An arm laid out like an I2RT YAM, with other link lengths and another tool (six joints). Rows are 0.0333 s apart.
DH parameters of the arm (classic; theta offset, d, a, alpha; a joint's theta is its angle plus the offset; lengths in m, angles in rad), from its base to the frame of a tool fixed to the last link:
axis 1: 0 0.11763 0.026 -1.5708
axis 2: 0 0 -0.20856 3.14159
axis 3: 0.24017 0 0.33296 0
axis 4: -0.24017 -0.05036 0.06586 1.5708
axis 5: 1.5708 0.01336 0 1.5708
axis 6: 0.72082 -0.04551 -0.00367 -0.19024
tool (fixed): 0 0.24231 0 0
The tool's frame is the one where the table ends.
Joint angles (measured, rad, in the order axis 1, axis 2, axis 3, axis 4, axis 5, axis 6), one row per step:
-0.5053, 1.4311, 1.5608, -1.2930, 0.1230, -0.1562
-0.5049, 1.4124, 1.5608, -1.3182, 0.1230, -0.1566
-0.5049, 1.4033, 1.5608, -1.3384, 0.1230, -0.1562
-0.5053, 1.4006, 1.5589, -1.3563, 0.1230, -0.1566
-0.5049, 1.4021, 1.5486, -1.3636, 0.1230, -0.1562
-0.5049, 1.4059, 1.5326, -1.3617, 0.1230, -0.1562
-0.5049, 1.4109, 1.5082, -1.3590, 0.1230, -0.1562
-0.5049, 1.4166, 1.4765, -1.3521, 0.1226, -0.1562
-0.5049, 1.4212, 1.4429, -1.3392, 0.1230, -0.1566
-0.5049, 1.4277, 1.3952, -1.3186, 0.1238, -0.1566
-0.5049, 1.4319, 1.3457, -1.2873, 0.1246, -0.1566
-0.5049, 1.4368, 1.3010, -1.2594, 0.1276, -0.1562
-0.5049, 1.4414, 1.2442, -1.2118, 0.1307, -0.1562
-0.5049, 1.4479, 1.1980, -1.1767, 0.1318, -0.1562
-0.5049, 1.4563, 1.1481, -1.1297, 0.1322, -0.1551
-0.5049, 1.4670, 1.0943, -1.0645, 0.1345, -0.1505
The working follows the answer.
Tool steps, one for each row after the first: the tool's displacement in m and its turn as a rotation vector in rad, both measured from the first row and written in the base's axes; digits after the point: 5 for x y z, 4 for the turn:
-0.00683, 0.00393, 0.00484, 0.0030, 0.0058, 0.0008
-0.01199, 0.00679, 0.00673, 0.0085, 0.0154, 0.0004
-0.01652, 0.00912, 0.00602, 0.0167, 0.0305, 0.0004
-0.01924, 0.01080, 0.00157, 0.0260, 0.0471, 0.0004
-0.02053, 0.01152, -0.00516, 0.0347, 0.0627, 0.0004
-0.02282, 0.01278, -0.01511, 0.0476, 0.0861, 0.0004
-0.02537, 0.01428, -0.02758, 0.0627, 0.1126, 0.0005
-0.02736, 0.01527, -0.04017, 0.0745, 0.1350, 0.0008
-0.03037, 0.01676, -0.05793, 0.0901, 0.1648, 0.0005
-0.03207, 0.01752, -0.07551, 0.1003, 0.1848, 0.0003
-0.03462, 0.01828, -0.09173, 0.1084, 0.2051, -0.0009
-0.03596, 0.01833, -0.11192, 0.1124, 0.2186, -0.0018
-0.03871, 0.01961, -0.12912, 0.1200, 0.2345, -0.0020
-0.04046, 0.02053, -0.14815, 0.1253, 0.2443, -0.0031
-0.04025, 0.02010, -0.16930, 0.1238, 0.2437, -0.0082

Tool pose at each row, in the base's axes (x y z in m, rotation vector in rad; rounded; the steps above come from the unrounded poses):
0.34519, -0.12907, 0.18575, -0.7140, 2.8748, -0.2724
0.33836, -0.12514, 0.19059, -0.7165, 2.8798, -0.2663
0.33320, -0.12227, 0.19248, -0.7183, 2.8886, -0.2556
0.32867, -0.11994, 0.19177, -0.7219, 2.9021, -0.2393
0.32596, -0.11827, 0.18732, -0.7259, 2.9169, -0.2206
0.32466, -0.11755, 0.18059, -0.7296, 2.9307, -0.2031
0.32238, -0.11629, 0.17064, -0.7352, 2.9512, -0.1766
0.31982, -0.11479, 0.15817, -0.7415, 2.9741, -0.1456
0.31783, -0.11380, 0.14558, -0.7471, 2.9932, -0.1204
0.31482, -0.11231, 0.12782, -0.7538, 3.0186, -0.0866
0.31313, -0.11155, 0.11024, -0.7582, 3.0356, -0.0641
0.31058, -0.11079, 0.09402, 0.7588, -3.0424, 0.0444
0.30924, -0.11074, 0.07383, 0.7554, -3.0308, 0.0330
0.30648, -0.10946, 0.05663, 0.7522, -3.0177, 0.0155
0.30474, -0.10854, 0.03759, 0.7488, -3.0100, 0.0039
0.30494, -0.10897, 0.01645, 0.7414, -3.0116, 0.0070

